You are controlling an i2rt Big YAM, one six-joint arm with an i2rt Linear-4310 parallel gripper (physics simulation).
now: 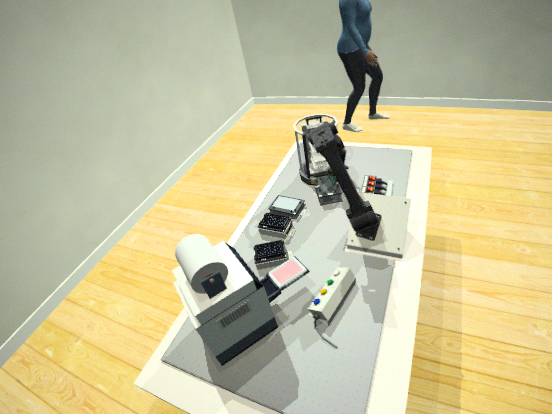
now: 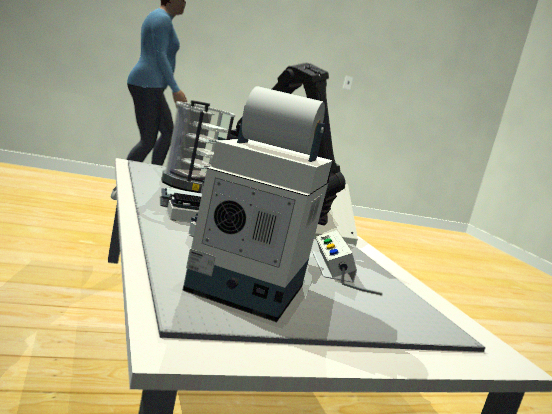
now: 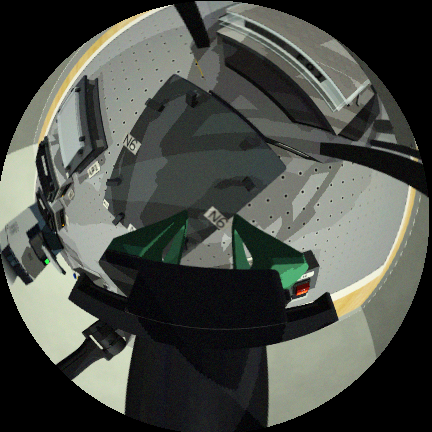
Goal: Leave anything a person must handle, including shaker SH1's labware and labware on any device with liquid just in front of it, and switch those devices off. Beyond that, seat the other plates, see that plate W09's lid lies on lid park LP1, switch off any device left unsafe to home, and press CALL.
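Places are measured from the arm's base along level axes (x ahead, y right, z down), in centimetres.
Where they show: gripper, fingertip midpoint: (image 1: 336,183) (image 3: 209,217); arm's base at its link origin: (image 1: 368,225).
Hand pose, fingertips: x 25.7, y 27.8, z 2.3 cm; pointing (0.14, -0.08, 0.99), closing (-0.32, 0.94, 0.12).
Note:
Things, the pixels of their top centre, and the offset from my fingertips. "pt": a spot on its surface instead.
- dark nest N6 at its top centre: (image 3: 156,191) (image 1: 327,183) dx +3.7, dy -3.1, dz -1.7 cm
- pink plate at its top centre: (image 1: 287,270) (image 3: 49,260) dx -4.7, dy -65.7, dz -6.6 cm
- button box at its top centre: (image 2: 338,239) (image 1: 332,286) (image 3: 81,286) dx -22.3, dy -63.6, dz -2.5 cm
- switch at a spot on its surface: (image 3: 302,289) pt dx -15.7, dy +11.4, dz +0.7 cm
- clear round carousel at its top centre: (image 2: 207,103) (image 1: 315,120) dx +15.3, dy +14.5, dz -28.9 cm
- part labelled F01 at a spot on its surface: (image 3: 310,67) pt dx +9.3, dy +8.1, dz -4.5 cm
My gripper (image 3: 209,217) (image 1: 332,179) is partly open and empty, above the near edge of the dark nest N6 (image 3: 195,150) (image 1: 329,198). No plate shows in N6. A pale lid or plate (image 3: 72,131) (image 1: 287,203) lies on the stand labelled LP1. Two dark well plates (image 1: 275,222) (image 1: 270,250) stand on holders. A pink plate (image 1: 288,272) lies on the tray of the big device (image 1: 237,310) (image 2: 250,220). A button box (image 1: 331,295) (image 2: 335,252) has white, green, yellow and blue buttons. Red rocker switches (image 1: 371,184) stand beside the arm base; one switch (image 3: 302,289) shows near my right finger.
A clear round carousel (image 1: 302,155) (image 2: 197,145) with shelves stands at the far end; a part labelled F01 (image 3: 310,67) is close to the gripper. Its dark posts show around the nest. A person (image 1: 356,45) (image 2: 155,55) stands beyond the far table end. The arm base plate (image 1: 395,215) is at the right.

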